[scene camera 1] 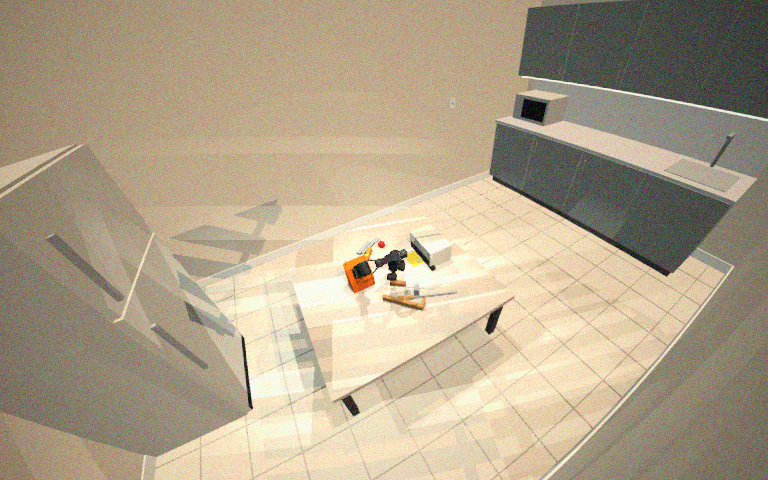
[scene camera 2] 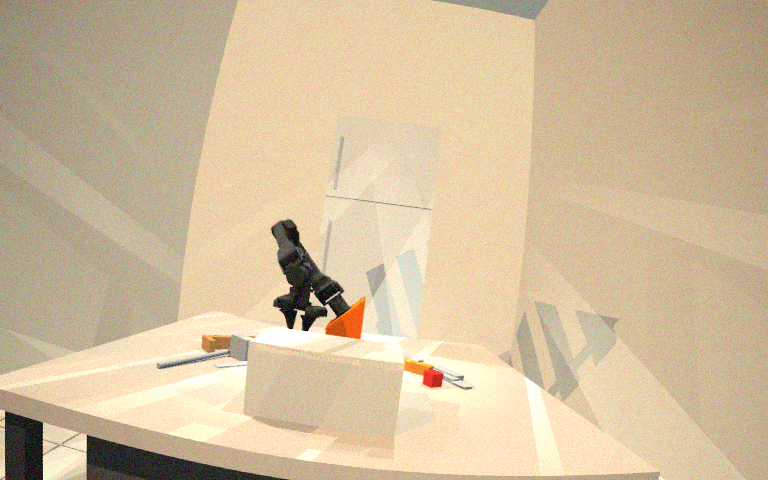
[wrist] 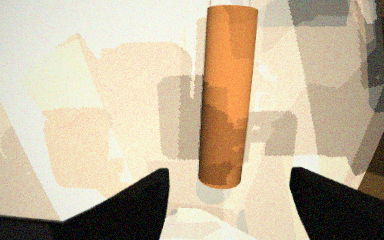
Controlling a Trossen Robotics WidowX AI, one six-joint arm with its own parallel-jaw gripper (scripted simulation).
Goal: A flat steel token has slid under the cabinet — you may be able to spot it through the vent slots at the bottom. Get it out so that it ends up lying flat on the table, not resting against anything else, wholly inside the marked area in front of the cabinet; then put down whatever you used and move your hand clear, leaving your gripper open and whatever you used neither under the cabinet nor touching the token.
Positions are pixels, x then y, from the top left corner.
Labels:
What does my gripper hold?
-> Nothing.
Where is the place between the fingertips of my gripper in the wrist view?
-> At 229, 177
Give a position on a cabinet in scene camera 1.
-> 431, 245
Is my gripper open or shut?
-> Open.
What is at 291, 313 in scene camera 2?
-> My gripper.

